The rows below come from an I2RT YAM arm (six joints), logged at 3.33 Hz.
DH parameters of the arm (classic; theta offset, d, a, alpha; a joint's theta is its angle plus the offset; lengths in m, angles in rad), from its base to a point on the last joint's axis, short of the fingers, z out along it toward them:
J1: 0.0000 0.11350 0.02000 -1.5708
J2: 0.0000 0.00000 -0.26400 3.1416
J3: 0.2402 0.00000 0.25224 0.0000
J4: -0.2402 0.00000 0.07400 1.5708
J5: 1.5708 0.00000 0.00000 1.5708
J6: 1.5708 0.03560 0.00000 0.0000
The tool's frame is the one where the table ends.
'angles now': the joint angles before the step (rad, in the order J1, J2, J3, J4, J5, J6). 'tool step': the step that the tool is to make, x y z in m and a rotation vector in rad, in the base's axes. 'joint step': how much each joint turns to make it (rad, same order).
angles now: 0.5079 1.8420 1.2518 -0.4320 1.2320 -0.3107
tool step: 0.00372 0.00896 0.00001 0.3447 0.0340 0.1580
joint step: -0.0003 -0.0191 0.0001 0.0453 -0.3525 0.0847
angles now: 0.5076 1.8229 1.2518 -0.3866 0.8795 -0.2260
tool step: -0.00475 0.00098 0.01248 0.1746 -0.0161 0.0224
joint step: -0.0001 -0.0443 0.0012 -0.0172 -0.1305 0.0972
